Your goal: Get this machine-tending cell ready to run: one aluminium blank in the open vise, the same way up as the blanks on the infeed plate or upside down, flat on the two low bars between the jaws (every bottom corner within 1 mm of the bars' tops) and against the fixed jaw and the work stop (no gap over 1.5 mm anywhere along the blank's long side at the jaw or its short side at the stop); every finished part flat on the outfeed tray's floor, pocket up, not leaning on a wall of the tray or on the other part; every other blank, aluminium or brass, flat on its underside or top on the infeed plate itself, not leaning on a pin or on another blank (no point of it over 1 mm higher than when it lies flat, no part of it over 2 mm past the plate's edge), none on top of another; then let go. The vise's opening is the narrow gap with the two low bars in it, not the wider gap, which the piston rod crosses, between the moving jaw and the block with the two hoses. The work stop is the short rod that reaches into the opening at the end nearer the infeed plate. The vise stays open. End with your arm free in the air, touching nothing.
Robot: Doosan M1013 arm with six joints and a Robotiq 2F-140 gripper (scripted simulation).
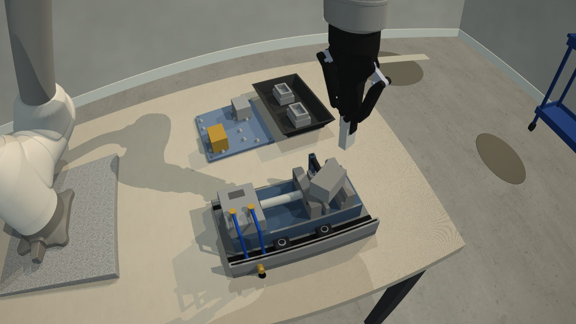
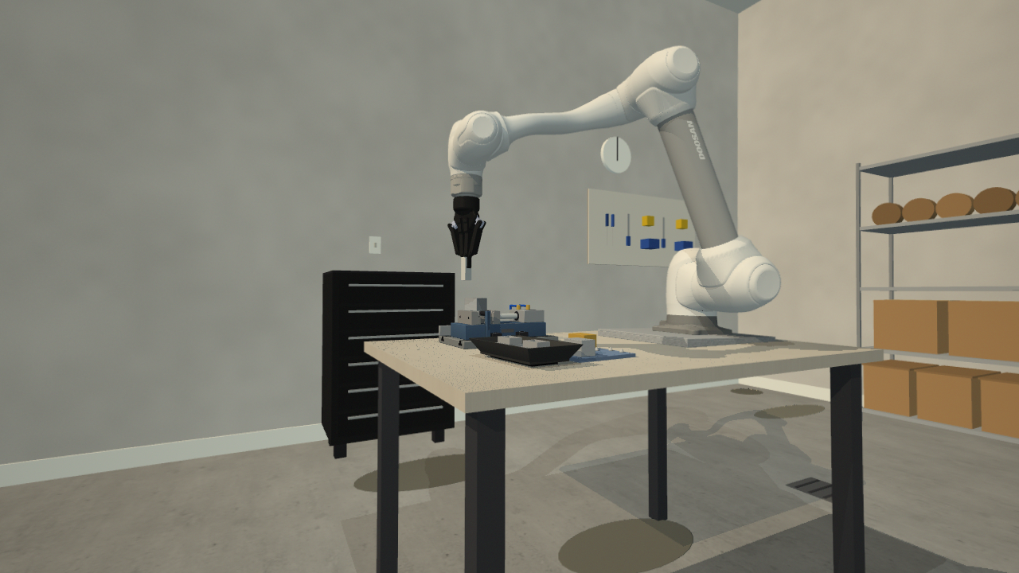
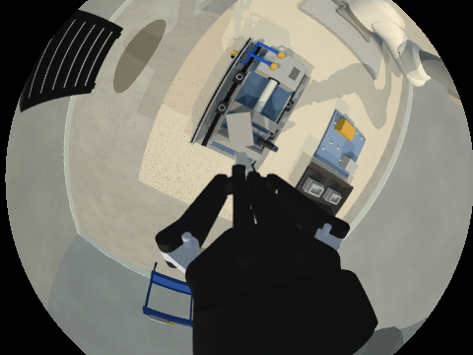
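Now: hand 100 mm above the aluminium blank, 40 mm past it and 10 mm to the left of it. Also, from my hand: fixed jaw (140 mm below, 10 mm to the left); then work stop (130 mm below, 50 mm to the left, 30 mm behind); then moving jaw (140 mm below, 70 mm behind).
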